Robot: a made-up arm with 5 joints.
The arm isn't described. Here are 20 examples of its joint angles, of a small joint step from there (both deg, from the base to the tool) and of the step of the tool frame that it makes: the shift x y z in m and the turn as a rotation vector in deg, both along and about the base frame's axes.
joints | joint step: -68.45 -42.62 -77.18 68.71 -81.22 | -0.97 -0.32 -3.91 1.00 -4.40
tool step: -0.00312 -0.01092 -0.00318 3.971 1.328 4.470
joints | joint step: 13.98 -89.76 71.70 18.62 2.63 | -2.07 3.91 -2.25 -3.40 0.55
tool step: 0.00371 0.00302 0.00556 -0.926 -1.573 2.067
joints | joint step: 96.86 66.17 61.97 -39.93 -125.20 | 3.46 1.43 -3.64 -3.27 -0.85
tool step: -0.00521 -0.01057 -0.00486 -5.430 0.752 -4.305
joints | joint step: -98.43 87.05 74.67 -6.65 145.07 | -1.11 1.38 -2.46 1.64 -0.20
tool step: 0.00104 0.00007 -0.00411 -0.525 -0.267 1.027
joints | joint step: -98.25 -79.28 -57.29 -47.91 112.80 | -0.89 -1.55 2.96 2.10 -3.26
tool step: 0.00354 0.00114 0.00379 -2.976 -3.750 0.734
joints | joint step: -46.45 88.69 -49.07 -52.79 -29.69 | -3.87 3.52 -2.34 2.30 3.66
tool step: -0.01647 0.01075 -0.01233 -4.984 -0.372 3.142
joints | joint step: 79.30 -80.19 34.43 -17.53 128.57 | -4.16 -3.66 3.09 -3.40 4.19
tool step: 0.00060 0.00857 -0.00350 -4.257 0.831 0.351
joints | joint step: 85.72 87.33 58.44 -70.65 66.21 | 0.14 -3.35 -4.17 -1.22 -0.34
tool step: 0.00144 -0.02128 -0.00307 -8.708 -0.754 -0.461
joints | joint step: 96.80 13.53 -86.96 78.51 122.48 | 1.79 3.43 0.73 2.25 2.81
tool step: -0.00720 -0.01255 -0.01311 6.724 1.899 -1.383
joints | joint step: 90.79 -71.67 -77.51 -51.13 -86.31 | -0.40 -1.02 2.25 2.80 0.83
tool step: -0.00168 0.00123 0.00523 4.022 -0.830 0.660
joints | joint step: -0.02 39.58 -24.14 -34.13 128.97 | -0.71 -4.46 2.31 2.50 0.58
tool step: -0.00414 0.00356 0.01064 -0.552 0.346 0.526
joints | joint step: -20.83 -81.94 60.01 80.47 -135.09 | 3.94 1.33 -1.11 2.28 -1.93
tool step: 0.00076 -0.00493 0.00035 0.111 2.680 -5.607
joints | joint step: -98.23 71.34 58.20 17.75 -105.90 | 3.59 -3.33 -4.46 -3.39 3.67
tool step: -0.00218 0.02198 -0.01354 10.782 4.119 -1.300
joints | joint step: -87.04 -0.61 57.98 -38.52 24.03 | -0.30 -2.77 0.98 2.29 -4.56
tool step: -0.00104 -0.00201 0.00279 -0.288 4.328 -1.192
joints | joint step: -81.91 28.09 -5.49 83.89 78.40 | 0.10 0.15 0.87 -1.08 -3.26
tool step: 0.00026 -0.00055 -0.00229 -0.071 -0.923 -3.226
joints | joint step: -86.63 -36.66 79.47 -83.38 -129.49 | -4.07 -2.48 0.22 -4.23 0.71
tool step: -0.00890 -0.00663 0.00744 6.477 -0.664 3.574
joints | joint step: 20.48 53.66 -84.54 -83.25 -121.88 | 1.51 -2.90 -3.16 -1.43 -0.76
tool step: -0.01813 0.00174 0.01150 -3.044 -6.853 -0.836
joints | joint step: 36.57 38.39 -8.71 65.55 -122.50 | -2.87 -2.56 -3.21 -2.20 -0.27
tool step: 0.01541 0.00236 0.01495 -4.592 -6.515 2.595
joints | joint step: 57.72 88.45 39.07 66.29 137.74 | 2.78 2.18 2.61 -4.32 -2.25
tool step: -0.00374 0.00794 0.00302 -0.717 2.115 -2.234
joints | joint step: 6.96 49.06 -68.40 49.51 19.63 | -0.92 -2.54 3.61 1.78 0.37
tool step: -0.00271 0.00497 -0.00089 0.009 2.867 1.114
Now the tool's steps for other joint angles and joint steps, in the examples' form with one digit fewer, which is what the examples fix.
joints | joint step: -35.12 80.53 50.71 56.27 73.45 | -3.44 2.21 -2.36 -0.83 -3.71
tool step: 0.0001 -0.0014 -0.0054 -2.36 -2.99 3.89
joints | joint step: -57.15 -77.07 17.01 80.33 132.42 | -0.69 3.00 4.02 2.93 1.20
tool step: 0.0052 0.0094 -0.0136 -8.98 4.43 1.20
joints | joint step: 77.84 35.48 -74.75 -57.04 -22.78 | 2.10 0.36 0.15 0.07 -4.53
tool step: -0.0064 -0.0034 -0.0013 0.48 0.58 2.41
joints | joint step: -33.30 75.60 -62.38 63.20 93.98 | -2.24 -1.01 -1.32 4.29 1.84
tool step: -0.0072 0.0076 0.0064 -1.44 1.39 4.04
